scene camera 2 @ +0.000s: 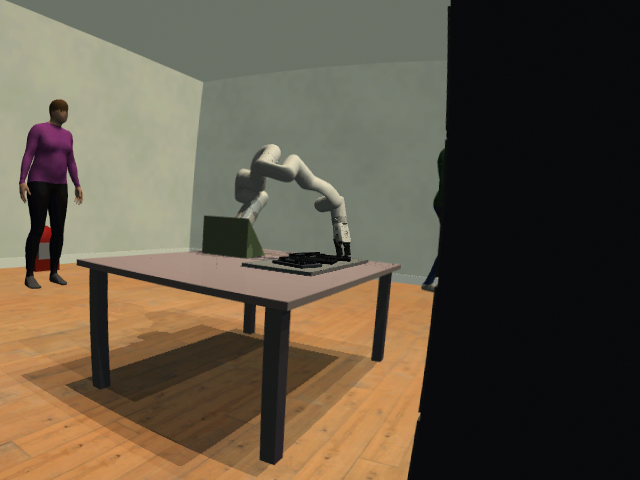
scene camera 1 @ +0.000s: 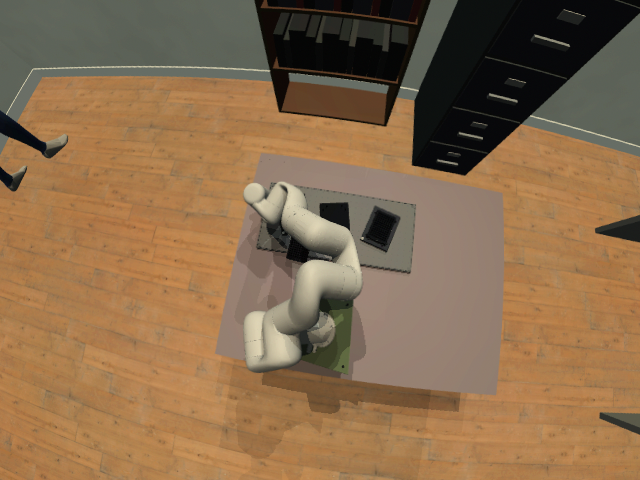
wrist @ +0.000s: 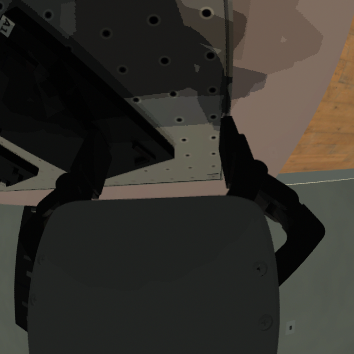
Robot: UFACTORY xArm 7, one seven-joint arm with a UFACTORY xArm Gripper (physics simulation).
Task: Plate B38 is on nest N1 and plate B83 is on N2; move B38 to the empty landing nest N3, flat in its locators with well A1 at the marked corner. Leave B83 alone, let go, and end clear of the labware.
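Note:
My gripper (scene camera 2: pixel 343 252) (wrist: pixel 159 136) is open and empty, low over the board's left end in scene view 1. In the wrist view its left finger overlaps a dark nest (wrist: pixel 85 120) with an A1 label; its right finger is by the board edge. No wells show on this nest. A dark well plate (scene camera 1: pixel 379 226) sits on the rightmost nest (scene camera 1: pixel 384 248). Another dark plate with wells (scene camera 1: pixel 296 251) shows at the board's front edge, partly hidden by the arm. A black nest (scene camera 1: pixel 334 212) stands between, partly covered. I cannot read the plate names or tell the nest numbers.
The grey perforated board (scene camera 1: pixel 398 261) (scene camera 2: pixel 312 272) (wrist: pixel 196 173) lies on the pinkish table (scene camera 1: pixel 444 310) (scene camera 2: pixel 206 279). The arm spans its left half. A green block (scene camera 1: pixel 343 343) (scene camera 2: pixel 225 236) stands by the arm's base. A bookshelf (scene camera 1: pixel 336 78) and black cabinet (scene camera 1: pixel 439 103) stand behind the table.

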